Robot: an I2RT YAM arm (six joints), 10 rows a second.
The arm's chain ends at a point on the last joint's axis. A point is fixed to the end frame.
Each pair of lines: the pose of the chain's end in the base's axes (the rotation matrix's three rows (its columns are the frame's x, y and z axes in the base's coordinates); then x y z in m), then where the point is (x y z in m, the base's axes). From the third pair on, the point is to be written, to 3 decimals.
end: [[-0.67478 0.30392 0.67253], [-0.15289 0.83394 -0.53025], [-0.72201 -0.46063 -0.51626]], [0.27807 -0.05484 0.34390]
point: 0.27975 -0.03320 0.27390
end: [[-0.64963 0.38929 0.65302], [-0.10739 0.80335 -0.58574], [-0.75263 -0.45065 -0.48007]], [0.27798 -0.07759 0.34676]
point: 0.28466 -0.05684 0.27678
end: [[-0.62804 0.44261 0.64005], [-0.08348 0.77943 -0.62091], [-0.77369 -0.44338 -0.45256]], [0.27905 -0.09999 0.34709]
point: 0.289 -0.080 0.277
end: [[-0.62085 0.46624 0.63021], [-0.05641 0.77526 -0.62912], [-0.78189 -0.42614 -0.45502]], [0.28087 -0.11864 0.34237]
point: 0.292 -0.098 0.273
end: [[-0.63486 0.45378 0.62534], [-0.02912 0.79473 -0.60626], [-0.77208 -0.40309 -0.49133]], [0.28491 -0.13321 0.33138]
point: 0.295 -0.110 0.263
